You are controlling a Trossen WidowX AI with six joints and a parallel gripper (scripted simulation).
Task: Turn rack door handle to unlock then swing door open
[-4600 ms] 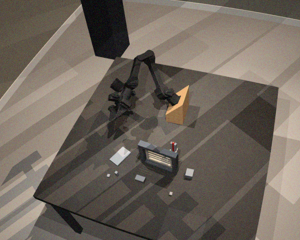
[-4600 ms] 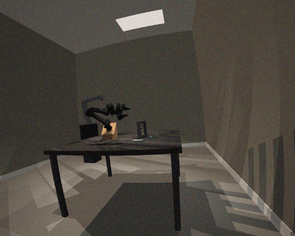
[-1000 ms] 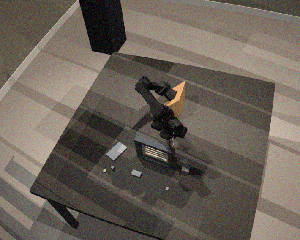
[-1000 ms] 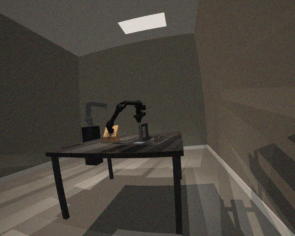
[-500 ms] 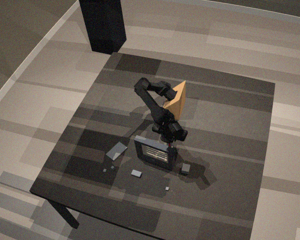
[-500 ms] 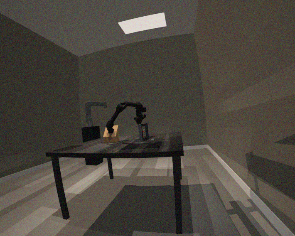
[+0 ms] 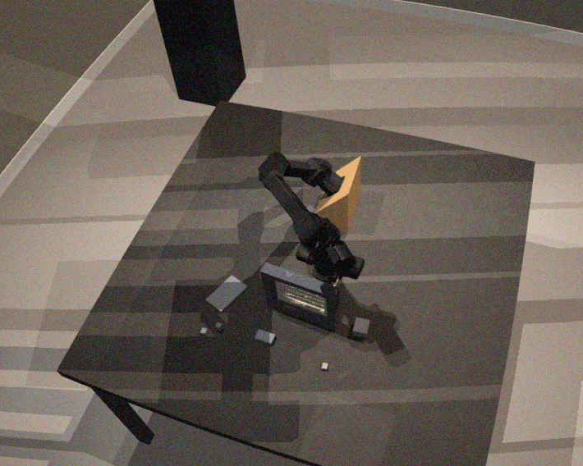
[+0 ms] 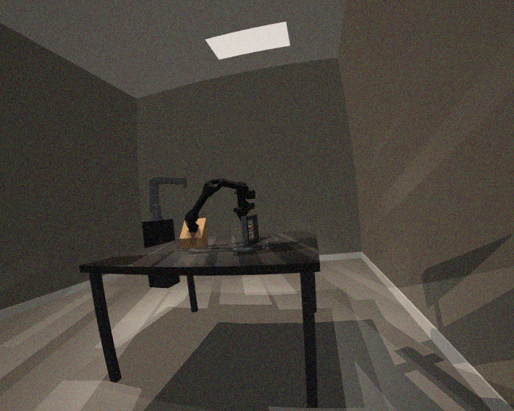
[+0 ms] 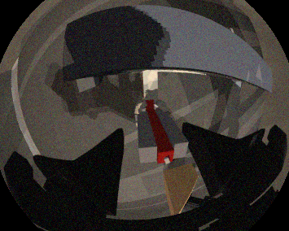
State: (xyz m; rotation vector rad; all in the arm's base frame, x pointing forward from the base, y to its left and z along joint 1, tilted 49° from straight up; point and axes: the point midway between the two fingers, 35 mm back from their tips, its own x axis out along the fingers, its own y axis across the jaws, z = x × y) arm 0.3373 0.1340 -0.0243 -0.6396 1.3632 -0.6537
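Now: gripper tip 4 cm above the red upright handle and 1 cm past it. From my gripper tip the other things lie so: grey plate: 32 cm to the right, 15 cm below, 9 cm ahead.
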